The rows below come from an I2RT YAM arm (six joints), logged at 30 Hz.
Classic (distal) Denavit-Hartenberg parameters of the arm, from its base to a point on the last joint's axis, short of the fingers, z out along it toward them. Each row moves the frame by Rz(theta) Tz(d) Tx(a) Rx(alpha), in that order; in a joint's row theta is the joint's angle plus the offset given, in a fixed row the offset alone. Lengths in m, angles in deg.
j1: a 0.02; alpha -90; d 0.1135; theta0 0
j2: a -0.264; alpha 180; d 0; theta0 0
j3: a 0.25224; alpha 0; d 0; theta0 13.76
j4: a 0.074; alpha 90; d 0; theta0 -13.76
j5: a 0; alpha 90; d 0; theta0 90
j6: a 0; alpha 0; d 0.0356; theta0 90
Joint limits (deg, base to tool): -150..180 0..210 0..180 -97..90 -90..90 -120..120
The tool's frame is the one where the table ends.
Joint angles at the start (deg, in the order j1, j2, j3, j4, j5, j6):
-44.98 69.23 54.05 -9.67 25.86 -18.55
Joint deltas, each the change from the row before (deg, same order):
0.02 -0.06 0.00 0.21 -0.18 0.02
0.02 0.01 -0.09 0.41 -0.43 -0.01
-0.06 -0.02 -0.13 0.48 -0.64 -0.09
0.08 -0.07 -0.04 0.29 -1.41 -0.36
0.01 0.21 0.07 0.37 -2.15 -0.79
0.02 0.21 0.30 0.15 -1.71 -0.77
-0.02 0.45 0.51 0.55 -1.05 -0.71
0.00 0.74 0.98 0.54 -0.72 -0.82
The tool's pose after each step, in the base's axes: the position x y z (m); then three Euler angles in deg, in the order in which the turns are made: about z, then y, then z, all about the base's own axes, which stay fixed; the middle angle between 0 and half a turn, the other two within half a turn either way. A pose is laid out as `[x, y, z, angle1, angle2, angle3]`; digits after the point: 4 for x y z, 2 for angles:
[0.1835, -0.2051, 0.3101, -29.74, 112.02, -72.83]
[0.1840, -0.2051, 0.3102, -29.43, 111.82, -72.30]
[0.1843, -0.2053, 0.3102, -29.09, 111.61, -71.61]
[0.1853, -0.2046, 0.3106, -28.75, 111.57, -69.98]
[0.1873, -0.2048, 0.3106, -28.59, 111.71, -67.65]
[0.1891, -0.2050, 0.3116, -28.59, 111.74, -65.78]
[0.1913, -0.2065, 0.3135, -28.67, 111.31, -64.60]
[0.1944, -0.2090, 0.3170, -28.94, 110.66, -63.73]

